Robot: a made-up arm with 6 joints.
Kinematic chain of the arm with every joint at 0, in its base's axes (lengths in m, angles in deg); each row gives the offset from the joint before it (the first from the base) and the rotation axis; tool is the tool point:
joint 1: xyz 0 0 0.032 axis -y
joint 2: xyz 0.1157 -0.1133 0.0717 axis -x
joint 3: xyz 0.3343 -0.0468 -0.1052 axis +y
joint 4: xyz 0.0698 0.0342 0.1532 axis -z
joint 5: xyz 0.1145 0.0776 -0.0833 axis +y
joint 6: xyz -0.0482 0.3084 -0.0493 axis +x
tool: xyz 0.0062 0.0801 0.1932
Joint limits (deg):
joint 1: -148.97..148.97
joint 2: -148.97..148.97
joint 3: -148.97..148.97
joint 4: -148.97..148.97
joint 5: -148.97..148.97
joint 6: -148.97..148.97
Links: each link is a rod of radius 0.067 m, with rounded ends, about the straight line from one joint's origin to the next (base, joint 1, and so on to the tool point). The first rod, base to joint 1, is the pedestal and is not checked.
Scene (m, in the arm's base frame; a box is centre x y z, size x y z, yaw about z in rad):
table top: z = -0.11
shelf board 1: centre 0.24 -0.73 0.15 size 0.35 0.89 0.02 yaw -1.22
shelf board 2: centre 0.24 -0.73 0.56 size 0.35 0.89 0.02 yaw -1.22
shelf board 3: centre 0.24 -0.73 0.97 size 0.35 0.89 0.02 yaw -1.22
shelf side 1: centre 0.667 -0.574 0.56 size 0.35 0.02 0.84 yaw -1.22
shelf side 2: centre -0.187 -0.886 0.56 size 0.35 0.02 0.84 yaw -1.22
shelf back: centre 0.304 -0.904 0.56 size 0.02 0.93 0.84 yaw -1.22
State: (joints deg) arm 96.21 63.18 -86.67 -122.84 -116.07 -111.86
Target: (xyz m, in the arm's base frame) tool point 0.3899 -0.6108 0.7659
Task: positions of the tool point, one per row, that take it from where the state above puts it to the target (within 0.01 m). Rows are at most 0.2 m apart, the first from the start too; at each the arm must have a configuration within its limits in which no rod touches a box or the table.
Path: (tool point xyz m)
1: 0.1347 -0.6381 0.3079
2: 0.1244 -0.5531 0.2990
3: 0.0944 -0.4661 0.3192
4: 0.0300 -0.3896 0.3501
5: 0.0578 -0.4160 0.4133
6: 0.0914 -0.4287 0.4836
7: 0.1317 -0.4255 0.5579
8: 0.1783 -0.4050 0.6322
9: 0.2291 -0.3670 0.7028
10: 0.2807 -0.3125 0.7659
11: 0.3434 -0.4532 0.7596
12: 0.3737 -0.5563 0.7561
13: 0.3898 -0.6108 0.7659

